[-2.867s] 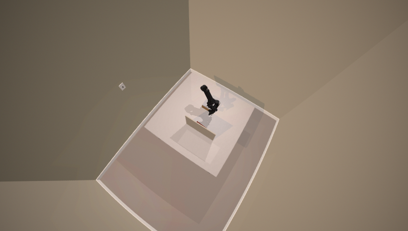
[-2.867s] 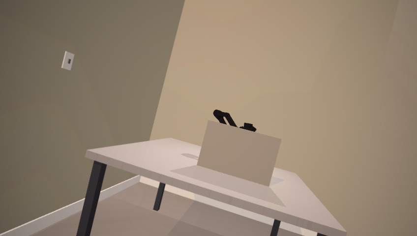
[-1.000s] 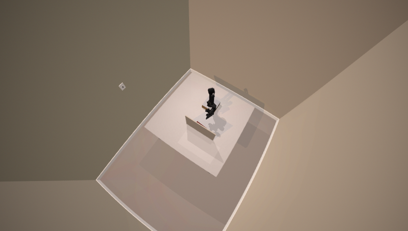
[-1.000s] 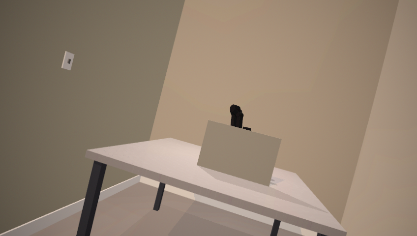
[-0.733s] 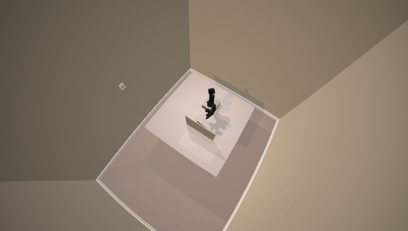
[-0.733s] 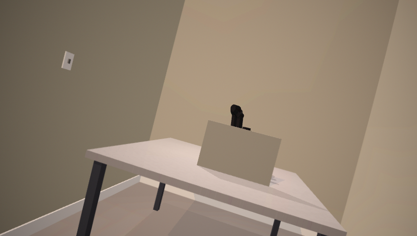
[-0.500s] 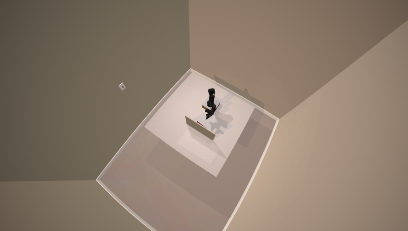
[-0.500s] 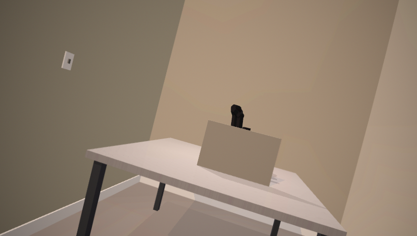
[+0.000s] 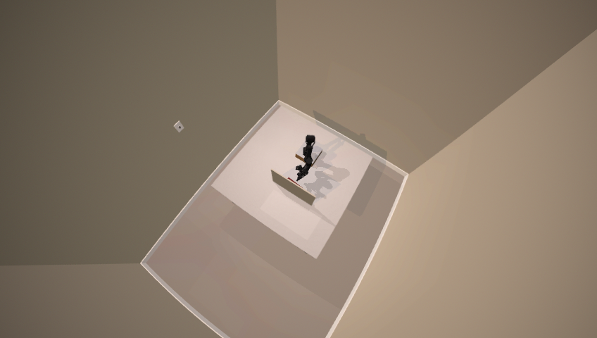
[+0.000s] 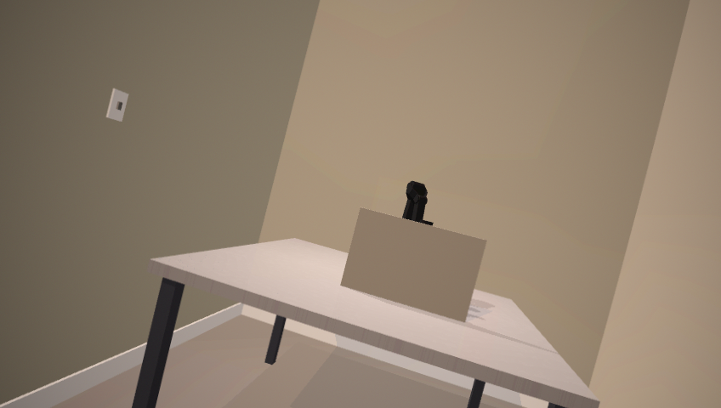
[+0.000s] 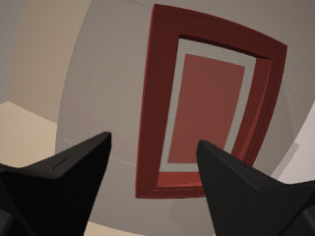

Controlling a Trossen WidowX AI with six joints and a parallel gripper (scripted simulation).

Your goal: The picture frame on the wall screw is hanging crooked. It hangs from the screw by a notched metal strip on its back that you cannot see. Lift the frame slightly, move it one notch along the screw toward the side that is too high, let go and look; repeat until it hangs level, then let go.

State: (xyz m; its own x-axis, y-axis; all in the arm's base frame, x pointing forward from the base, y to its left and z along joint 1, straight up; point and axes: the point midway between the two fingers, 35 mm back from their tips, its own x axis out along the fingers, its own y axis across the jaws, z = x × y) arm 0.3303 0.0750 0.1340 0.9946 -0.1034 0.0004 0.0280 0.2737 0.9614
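My gripper tip is 50 mm short of the picture frame, 20 mm to the left of it and 50 mm above it. From my gripper tip the other things lie so: wall panel (60 mm ahead, 10 mm to the right, 60 mm below).
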